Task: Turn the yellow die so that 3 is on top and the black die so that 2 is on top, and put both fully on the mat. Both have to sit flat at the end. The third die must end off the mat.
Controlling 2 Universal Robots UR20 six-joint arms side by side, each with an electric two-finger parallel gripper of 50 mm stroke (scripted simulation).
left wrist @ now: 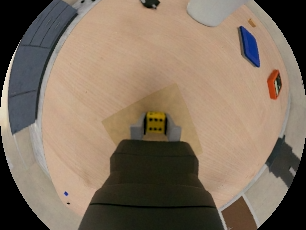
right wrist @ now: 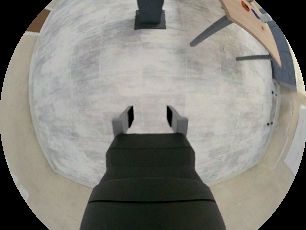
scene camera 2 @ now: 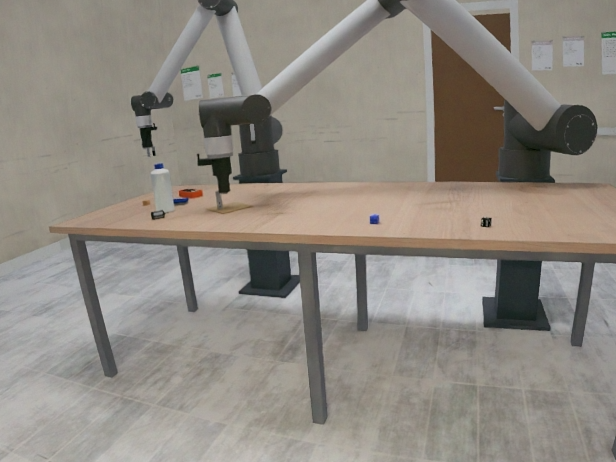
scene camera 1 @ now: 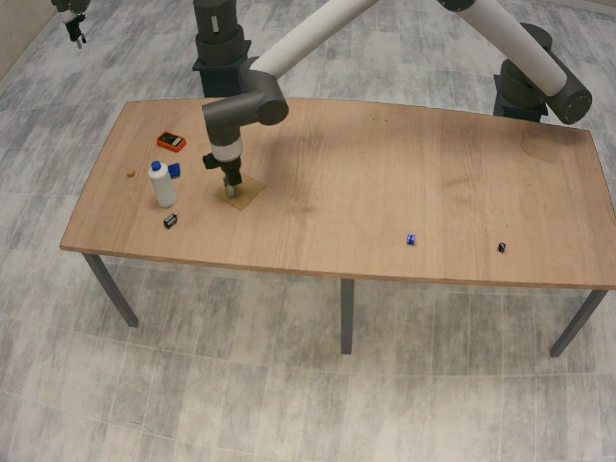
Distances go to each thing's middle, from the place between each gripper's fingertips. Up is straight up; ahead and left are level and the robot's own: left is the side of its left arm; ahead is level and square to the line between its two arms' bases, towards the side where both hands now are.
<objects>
I see my left gripper 3 cm to the right of the tan mat [scene camera 1: 244, 193], 2 cm past it and 2 cm above it. The rest, counted from my left hand: white bottle [scene camera 1: 159, 175] (23 cm to the right, 7 cm ahead, 7 cm above).
My right gripper is now 870 mm short of the white bottle, 950 mm to the right of it and 70 mm above it. From my right hand the other things lie so: tan mat (780 mm ahead, 1220 mm to the left, 160 mm below).
</objects>
